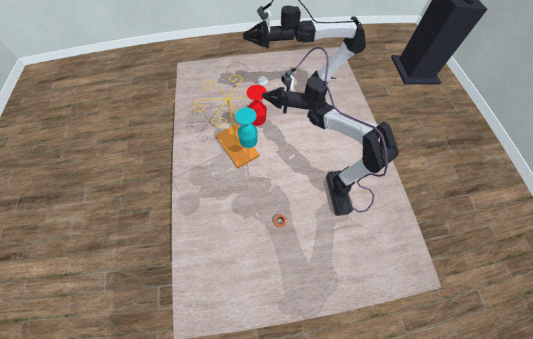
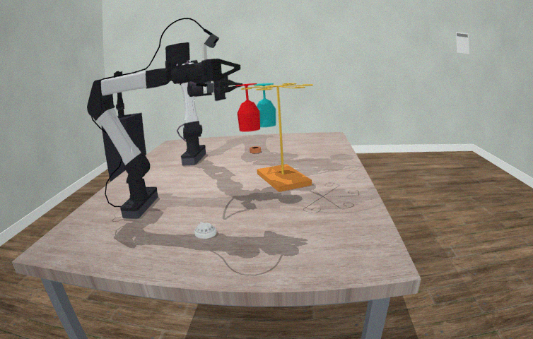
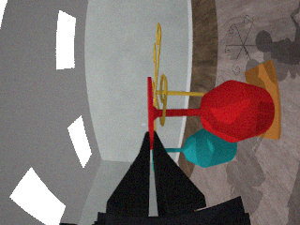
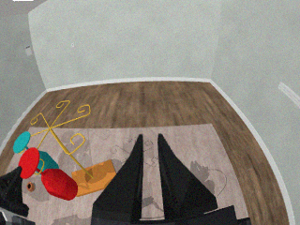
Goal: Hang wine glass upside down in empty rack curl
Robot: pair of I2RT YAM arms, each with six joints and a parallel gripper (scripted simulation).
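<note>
Right now my left hand is 7 cm above the red wine glass, 3 cm short of it and 2 cm to the left of it. Also, from my left hand: teal glass 8 cm to the left, 7 cm below, 7 cm ahead; then yellow wire rack 18 cm below, 14 cm ahead, 1 cm to the right; then white dial 45 cm to the right, 35 cm below, 2 cm behind.
</note>
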